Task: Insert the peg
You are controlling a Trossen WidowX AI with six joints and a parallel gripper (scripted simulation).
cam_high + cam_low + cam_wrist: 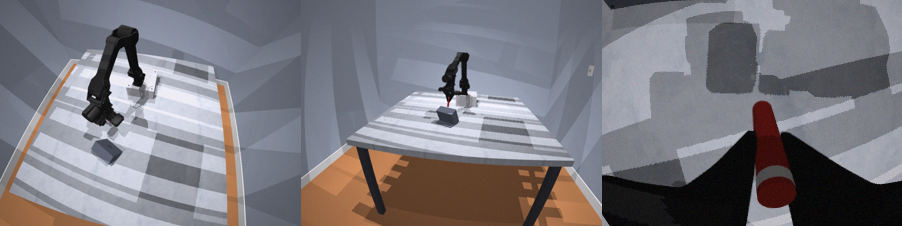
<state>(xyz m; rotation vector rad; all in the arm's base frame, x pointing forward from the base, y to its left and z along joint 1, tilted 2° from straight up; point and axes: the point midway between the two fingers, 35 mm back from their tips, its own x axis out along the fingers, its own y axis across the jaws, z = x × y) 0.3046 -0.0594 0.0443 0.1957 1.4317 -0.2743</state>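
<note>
Now: gripper tip 170 mm short of the sloped panel, 50 mm to the right of it and 50 mm above it. Also, from my gripper tip: red peg (20 mm above).
</note>
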